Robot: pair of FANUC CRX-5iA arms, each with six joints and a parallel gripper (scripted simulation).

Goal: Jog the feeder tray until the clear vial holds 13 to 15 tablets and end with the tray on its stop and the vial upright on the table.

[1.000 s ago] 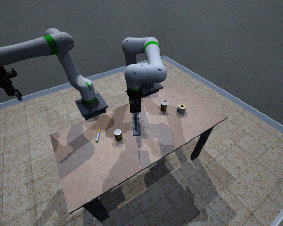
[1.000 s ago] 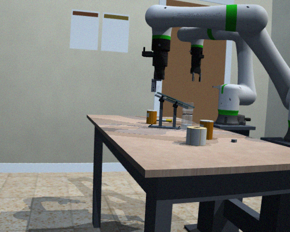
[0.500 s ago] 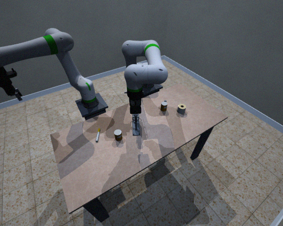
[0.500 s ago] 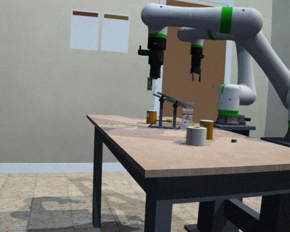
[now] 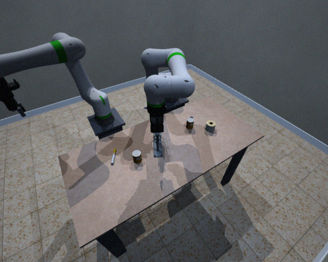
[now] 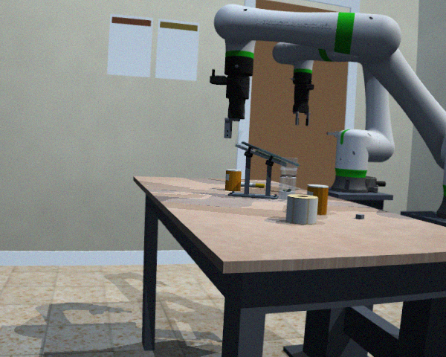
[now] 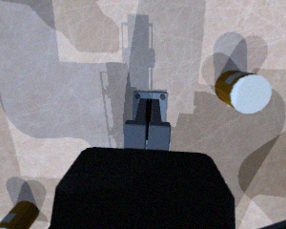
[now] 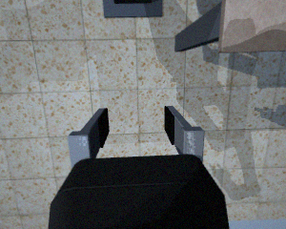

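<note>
My left gripper is now 9 cm past the feeder tray, 5 cm to the right of it and 5 cm above it. The rest, counted from my left hand: clear vial: 19 cm behind, 16 cm below, 9 cm to the left; then marker: 25 cm to the right, 19 cm below, 18 cm behind; then label roll: 50 cm to the left, 17 cm below, 5 cm behind.
</note>
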